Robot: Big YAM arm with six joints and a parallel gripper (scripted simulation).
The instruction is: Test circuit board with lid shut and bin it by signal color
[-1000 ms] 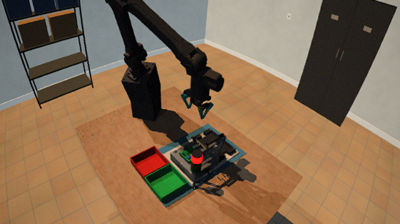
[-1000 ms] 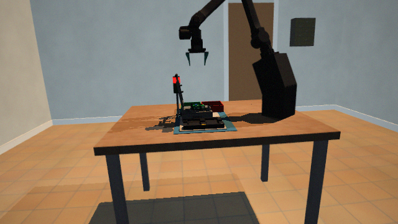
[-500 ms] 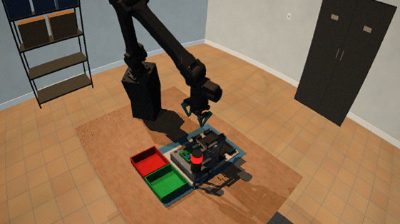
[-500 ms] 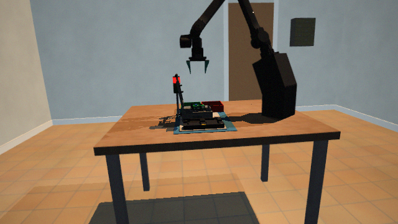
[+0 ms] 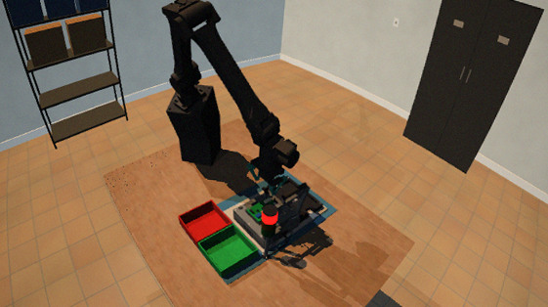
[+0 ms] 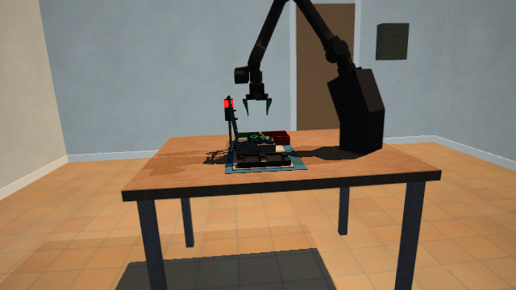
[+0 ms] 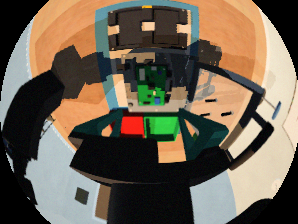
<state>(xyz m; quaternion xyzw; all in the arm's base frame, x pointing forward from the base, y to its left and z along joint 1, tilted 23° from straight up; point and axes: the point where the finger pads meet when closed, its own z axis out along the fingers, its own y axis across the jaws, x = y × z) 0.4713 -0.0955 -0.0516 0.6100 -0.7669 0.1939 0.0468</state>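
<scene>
Now: the green circuit board 12 cm below my hand. Also, from my hand: green bin: 1 cm behind, 21 cm to the right, 18 cm below; tester lid: 11 cm ahead, 3 cm to the right, 1 cm below; red bin: 15 cm behind, 17 cm to the right, 18 cm below.
</scene>
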